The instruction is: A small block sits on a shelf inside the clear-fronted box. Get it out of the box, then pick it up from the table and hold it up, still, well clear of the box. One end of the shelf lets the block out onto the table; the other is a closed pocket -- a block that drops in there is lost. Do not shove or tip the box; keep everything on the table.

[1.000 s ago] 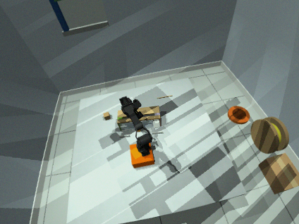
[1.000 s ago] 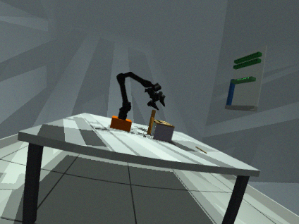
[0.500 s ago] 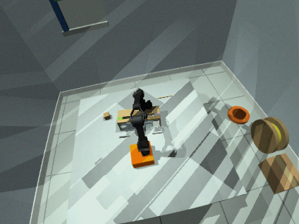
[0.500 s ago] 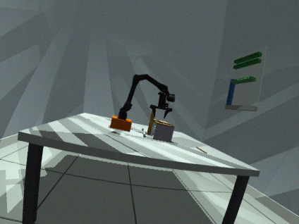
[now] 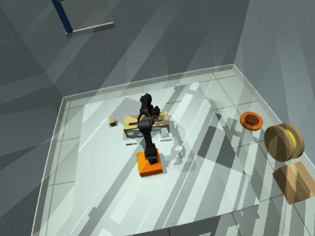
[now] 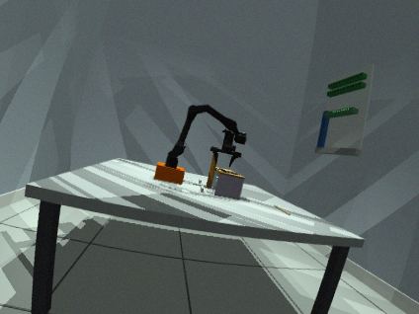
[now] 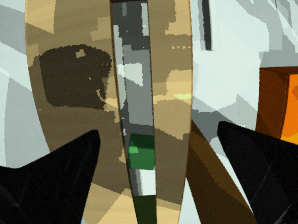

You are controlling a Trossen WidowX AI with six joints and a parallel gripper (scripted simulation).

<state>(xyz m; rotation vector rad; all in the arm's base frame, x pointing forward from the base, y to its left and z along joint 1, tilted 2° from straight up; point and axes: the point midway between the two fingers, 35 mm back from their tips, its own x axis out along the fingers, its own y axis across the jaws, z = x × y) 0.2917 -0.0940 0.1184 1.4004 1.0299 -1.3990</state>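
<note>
Right now my gripper tip is 30 mm short of the green block, 60 mm to the right of it and 70 mm above it. From my gripper tip the other things lie so: tan block: 240 mm ahead, 330 mm to the left, 130 mm below; then thin stick: 260 mm ahead, 310 mm to the right, 160 mm below; then box: 20 mm ahead, 50 mm to the left, 100 mm below.
</note>
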